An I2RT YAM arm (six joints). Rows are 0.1 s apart.
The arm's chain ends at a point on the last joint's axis. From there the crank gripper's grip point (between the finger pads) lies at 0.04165 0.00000 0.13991 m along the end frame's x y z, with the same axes.
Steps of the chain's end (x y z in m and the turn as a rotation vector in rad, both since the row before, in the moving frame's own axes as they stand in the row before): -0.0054 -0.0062 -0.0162 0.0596 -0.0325 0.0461; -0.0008 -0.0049 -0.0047 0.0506 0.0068 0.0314; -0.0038 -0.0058 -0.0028 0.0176 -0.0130 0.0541; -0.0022 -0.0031 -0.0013 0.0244 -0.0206 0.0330; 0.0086 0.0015 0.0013 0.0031 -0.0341 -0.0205; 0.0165 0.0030 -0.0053 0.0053 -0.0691 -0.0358; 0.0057 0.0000 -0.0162 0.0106 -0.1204 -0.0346
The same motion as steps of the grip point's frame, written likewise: -0.0098 -0.0128 -0.0151 0.0596 -0.0325 0.0461; 0.0002 -0.0106 -0.0051 0.0506 0.0068 0.0314; -0.0056 -0.0061 -0.0023 0.0176 -0.0130 0.0541; -0.0051 -0.0052 -0.0005 0.0244 -0.0206 0.0330; 0.0038 0.0003 0.0026 0.0031 -0.0341 -0.0205; 0.0067 0.0009 -0.0028 0.0053 -0.0691 -0.0358; -0.0115 -0.0027 -0.0122 0.0106 -0.1204 -0.0346
